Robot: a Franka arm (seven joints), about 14 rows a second.
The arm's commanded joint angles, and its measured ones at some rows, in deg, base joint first. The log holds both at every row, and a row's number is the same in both.
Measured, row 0:
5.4, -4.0, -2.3, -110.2, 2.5, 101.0, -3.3
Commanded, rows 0 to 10:
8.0, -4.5, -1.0, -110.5, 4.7, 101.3, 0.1
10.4, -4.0, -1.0, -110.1, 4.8, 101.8, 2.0
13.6, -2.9, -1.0, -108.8, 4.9, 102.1, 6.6
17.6, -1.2, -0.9, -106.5, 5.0, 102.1, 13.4
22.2, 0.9, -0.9, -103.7, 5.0, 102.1, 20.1
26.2, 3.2, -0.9, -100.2, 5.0, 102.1, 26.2
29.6, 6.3, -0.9, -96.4, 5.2, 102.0, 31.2
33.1, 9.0, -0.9, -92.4, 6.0, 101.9, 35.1
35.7, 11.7, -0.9, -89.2, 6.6, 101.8, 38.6
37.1, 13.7, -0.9, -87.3, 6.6, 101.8, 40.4
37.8, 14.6, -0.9, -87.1, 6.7, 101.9, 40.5
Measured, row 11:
36.9, 9.5, 0.0, -92.8, 5.4, 103.4, 38.9
